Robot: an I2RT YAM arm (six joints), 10 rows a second.
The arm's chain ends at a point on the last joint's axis. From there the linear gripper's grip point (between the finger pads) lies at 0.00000 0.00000 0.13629 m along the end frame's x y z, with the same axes.
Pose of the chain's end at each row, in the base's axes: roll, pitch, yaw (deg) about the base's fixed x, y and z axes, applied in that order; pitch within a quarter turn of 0, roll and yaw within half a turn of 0; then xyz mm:
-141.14 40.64 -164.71 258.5 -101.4 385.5
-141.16 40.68 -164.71 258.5 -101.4 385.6
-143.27 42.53 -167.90 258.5 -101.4 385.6
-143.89 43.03 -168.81 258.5 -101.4 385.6
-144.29 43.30 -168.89 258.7 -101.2 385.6
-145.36 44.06 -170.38 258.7 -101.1 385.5
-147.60 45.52 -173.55 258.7 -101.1 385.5
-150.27 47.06 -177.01 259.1 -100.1 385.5
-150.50 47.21 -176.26 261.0 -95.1 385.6
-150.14 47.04 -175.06 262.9 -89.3 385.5
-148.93 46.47 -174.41 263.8 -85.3 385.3
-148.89 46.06 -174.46 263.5 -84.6 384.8
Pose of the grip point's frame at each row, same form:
-141.14 40.64 -164.71 347.7 -165.7 305.0
-141.16 40.68 -164.71 347.8 -165.6 305.1
-143.27 42.53 -167.90 347.8 -165.6 305.1
-143.89 43.03 -168.81 347.8 -165.6 305.1
-144.29 43.30 -168.89 348.5 -164.6 305.1
-145.36 44.06 -170.38 348.5 -164.4 304.9
-147.60 45.52 -173.55 348.5 -164.4 304.9
-150.27 47.06 -177.01 349.1 -163.1 304.9
-150.50 47.21 -176.26 352.2 -156.4 305.0
-150.14 47.04 -175.06 354.9 -149.5 305.0
-148.93 46.47 -174.41 354.9 -147.1 304.9
-148.89 46.06 -174.46 353.9 -146.6 303.8

